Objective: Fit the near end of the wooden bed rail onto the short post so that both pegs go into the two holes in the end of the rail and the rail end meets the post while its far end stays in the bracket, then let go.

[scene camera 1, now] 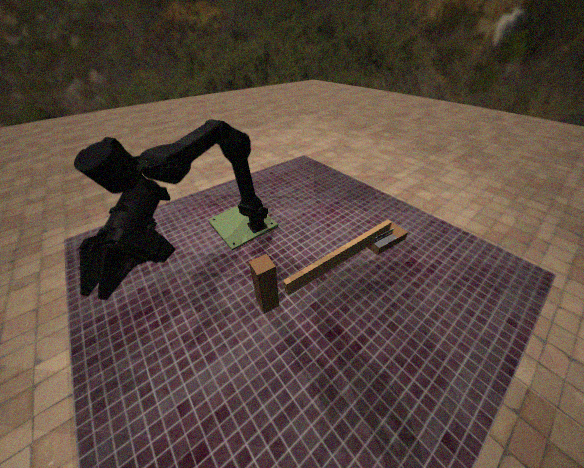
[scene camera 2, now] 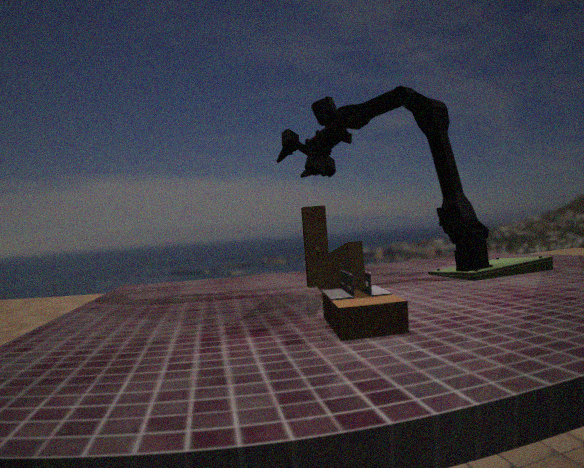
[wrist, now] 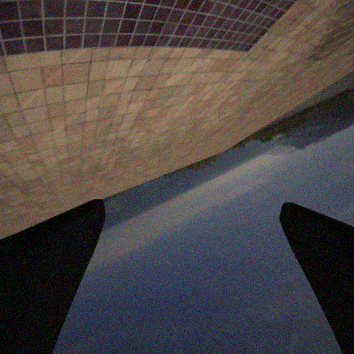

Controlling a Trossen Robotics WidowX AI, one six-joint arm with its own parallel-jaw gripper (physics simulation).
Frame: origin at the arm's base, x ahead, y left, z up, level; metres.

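Seen in the pictures: gripper, fingertip midpoint: (scene camera 1: 92, 297) (scene camera 2: 289, 169) (wrist: 194, 209); arm's base, link origin: (scene camera 1: 257, 225) (scene camera 2: 474, 268).
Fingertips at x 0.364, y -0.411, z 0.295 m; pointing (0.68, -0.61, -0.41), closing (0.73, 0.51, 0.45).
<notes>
Offsets run from my fingertips to a thing's top centre. "*": to the spot under its first point. Level surfaces: height alone.
The wooden bed rail (scene camera 1: 335, 257) (scene camera 2: 354, 257) slants across the mat. Its far end is at the bracket @[* dx -0.004, dy +0.826, dz -0.275 m] (scene camera 1: 398, 235) (scene camera 2: 370, 319), between upright metal pieces. Its near end is beside the short post @[* dx -0.007, dy +0.279, dz -0.184 m] (scene camera 1: 265, 285) (scene camera 2: 315, 245), with a visible gap between them in scene camera 1. The post stands upright. The pegs and the holes cannot be made out. My gripper (scene camera 1: 132, 277) (scene camera 2: 291, 168) (wrist: 194, 209) is open and empty, raised above and away from the post, to its left in both scene views. Rail, post and bracket do not show in the wrist view.
The arm's base stands on a green plate (scene camera 1: 227, 227) (scene camera 2: 520, 265), behind the post in scene camera 1 and at the right in scene camera 2. A purple tiled mat @[dz -0.312 m] (scene camera 1: 300, 390) (scene camera 2: 200, 380) (wrist: 125, 25) lies under everything, with pale tiled floor (scene camera 1: 450, 140) (wrist: 125, 100) beyond.
</notes>
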